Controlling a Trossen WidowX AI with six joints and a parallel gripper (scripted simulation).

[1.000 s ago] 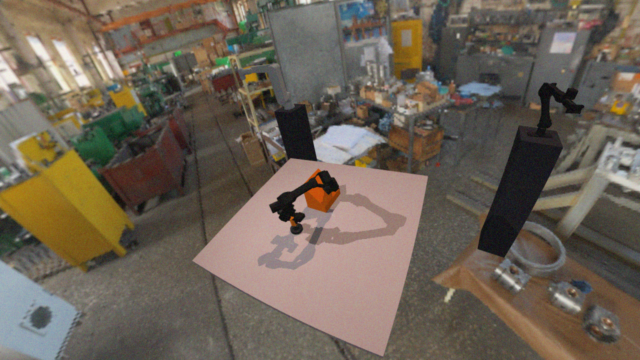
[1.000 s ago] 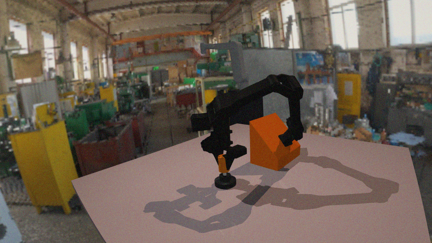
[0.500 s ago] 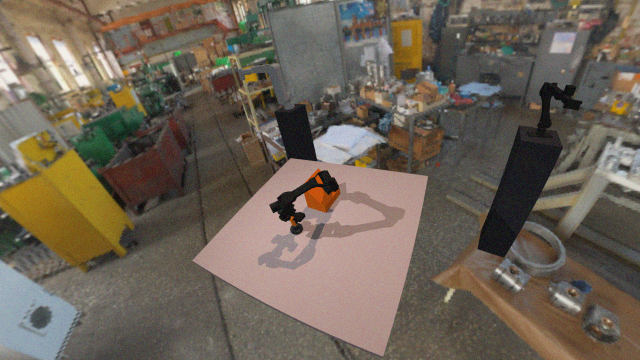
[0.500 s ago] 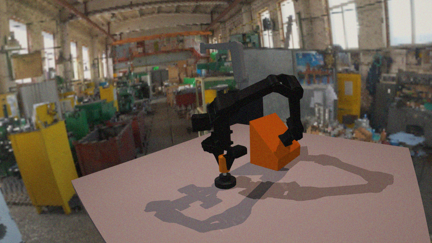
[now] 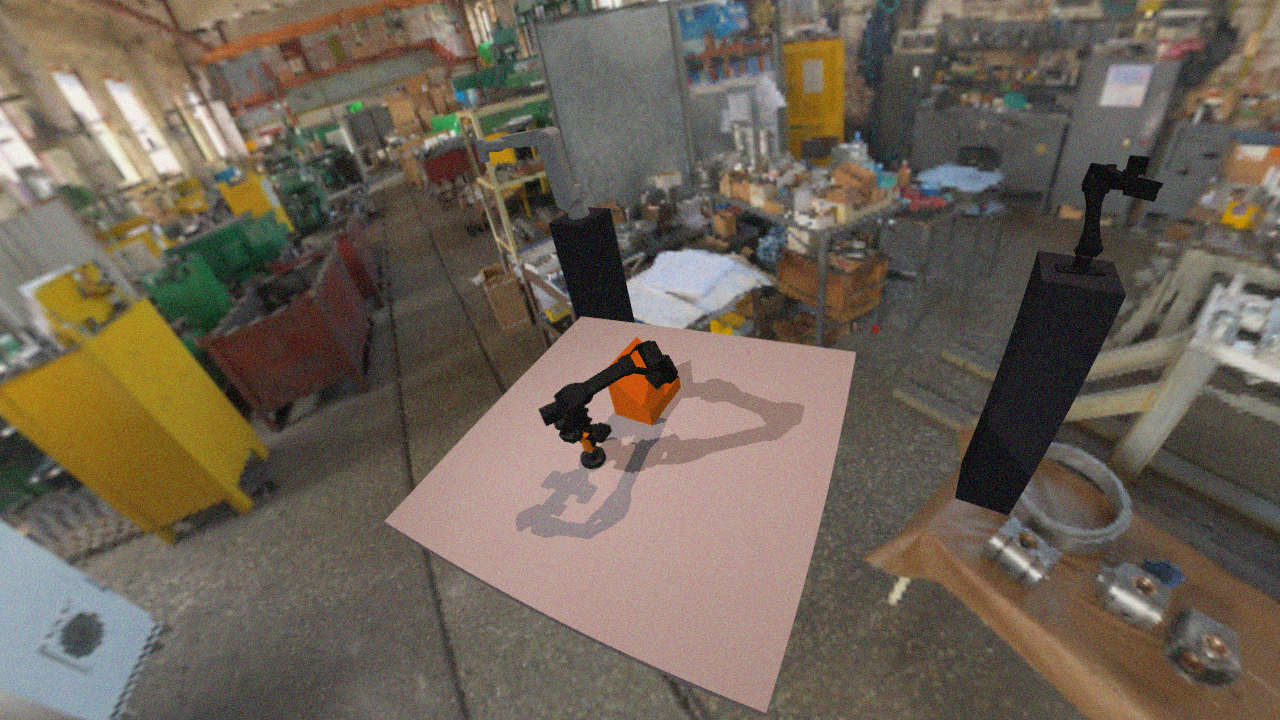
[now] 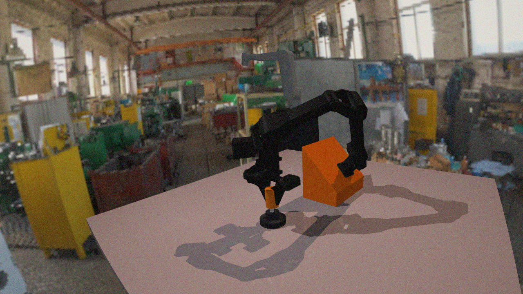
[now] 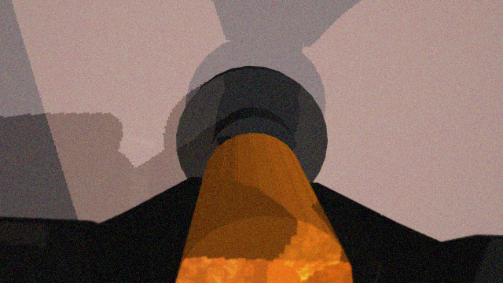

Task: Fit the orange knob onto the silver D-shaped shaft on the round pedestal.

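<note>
Now: the orange knob 3 cm above my gripper tip. Also, from my gripper tip: black round pedestal: 4 cm below.
</note>
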